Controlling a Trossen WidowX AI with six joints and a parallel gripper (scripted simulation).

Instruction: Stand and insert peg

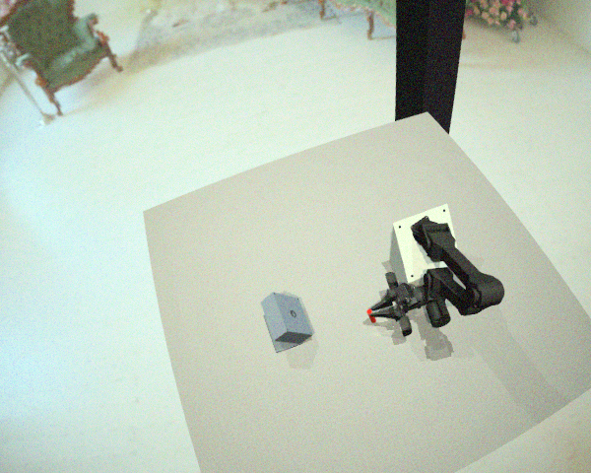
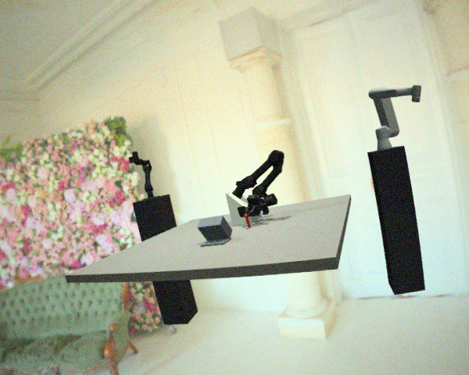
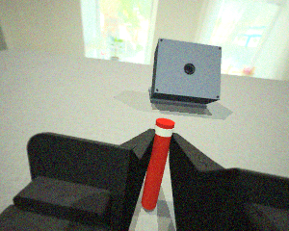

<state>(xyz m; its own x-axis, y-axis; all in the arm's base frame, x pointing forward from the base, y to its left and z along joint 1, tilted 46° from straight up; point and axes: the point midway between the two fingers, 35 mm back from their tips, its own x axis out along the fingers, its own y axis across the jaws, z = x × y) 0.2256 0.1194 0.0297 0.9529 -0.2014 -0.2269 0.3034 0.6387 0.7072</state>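
Right now the red peg is 10 mm below my gripper tip. Also, from my gripper tip: grey sloped panel 210 mm ahead, 110 mm to the right.
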